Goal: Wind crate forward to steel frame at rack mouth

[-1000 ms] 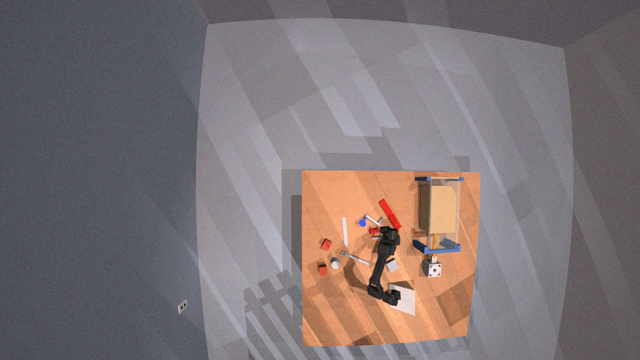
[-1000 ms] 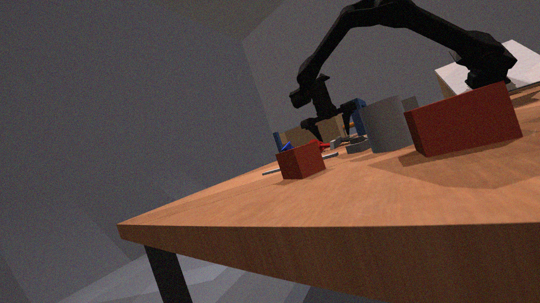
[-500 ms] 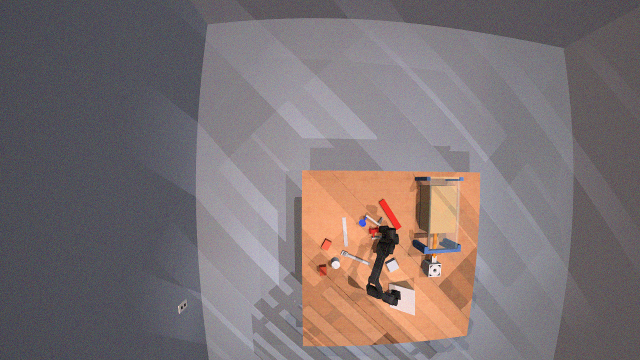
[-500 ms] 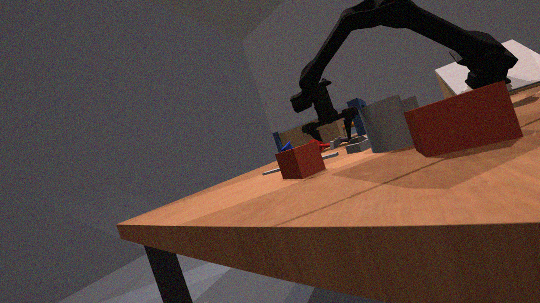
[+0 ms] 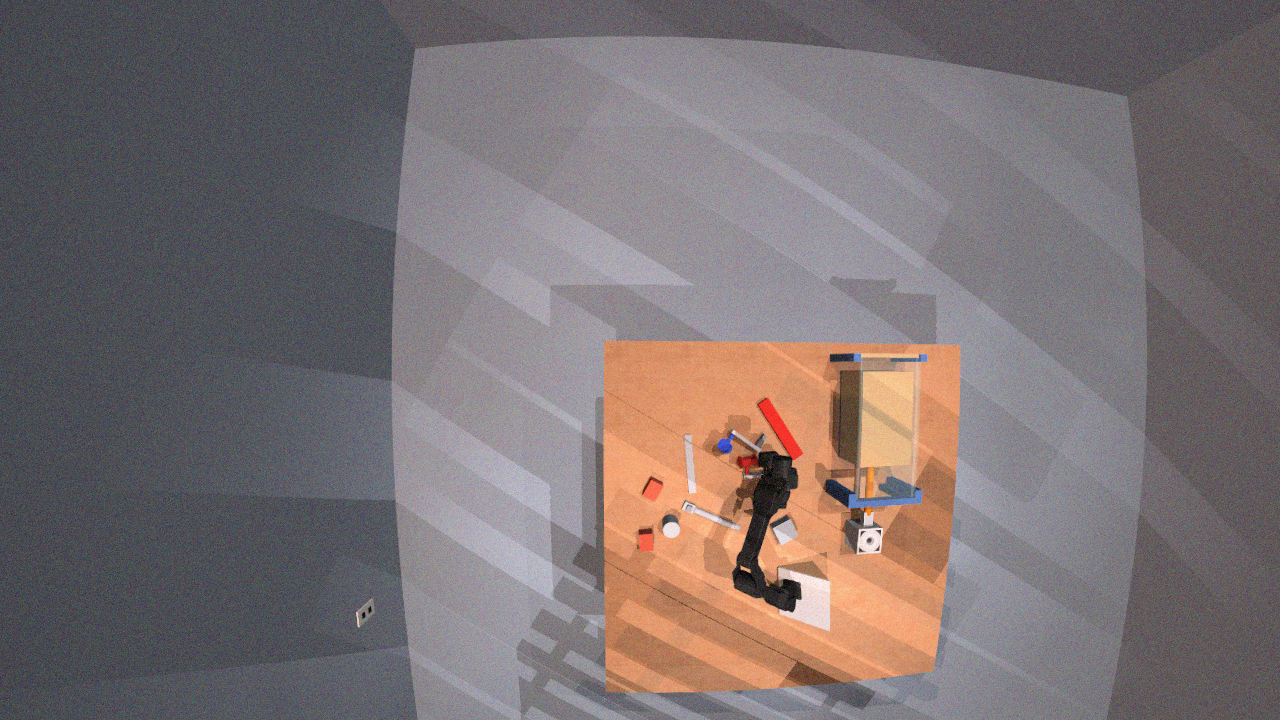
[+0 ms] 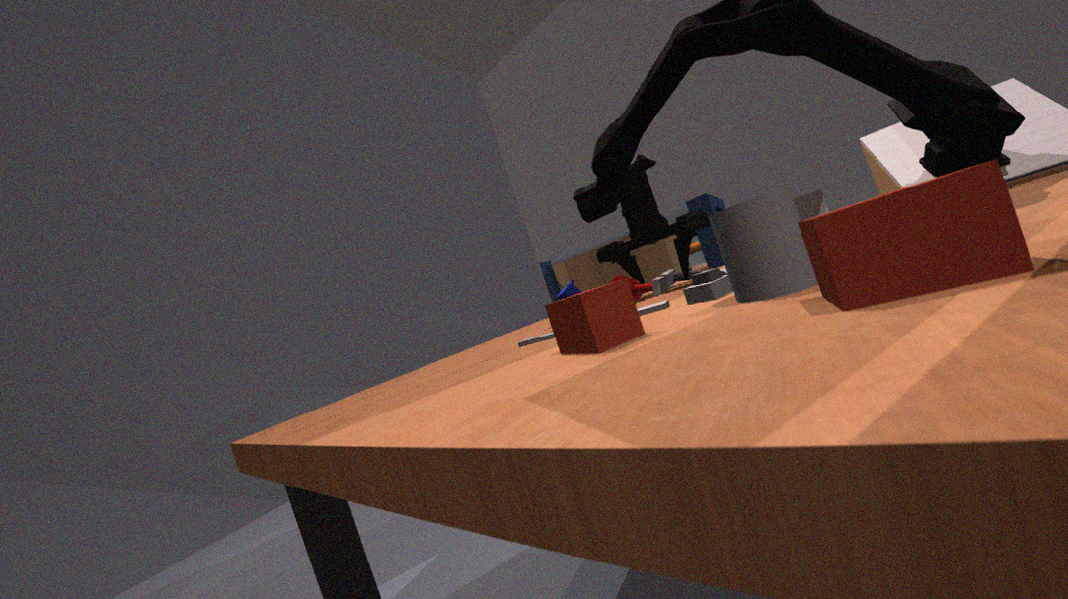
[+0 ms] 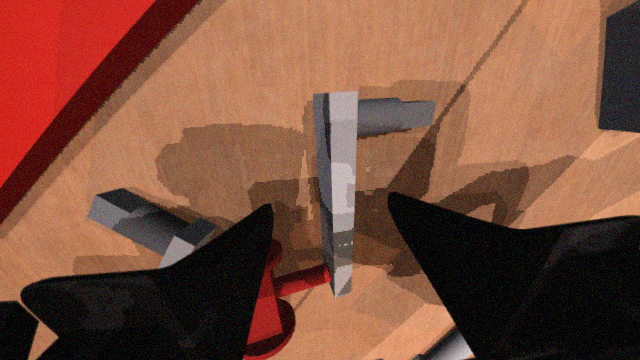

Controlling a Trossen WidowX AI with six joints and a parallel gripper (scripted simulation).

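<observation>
My gripper tip is 10 mm short of the red-knobbed crank, 10 mm to the right of it and 10 mm below it. Also, from my gripper tip: red bar 140 mm ahead, 80 mm to the right; blue-knobbed crank 130 mm ahead, 60 mm to the left, 10 mm above; red grip 40 mm ahead, 50 mm to the left, 10 mm above.
</observation>
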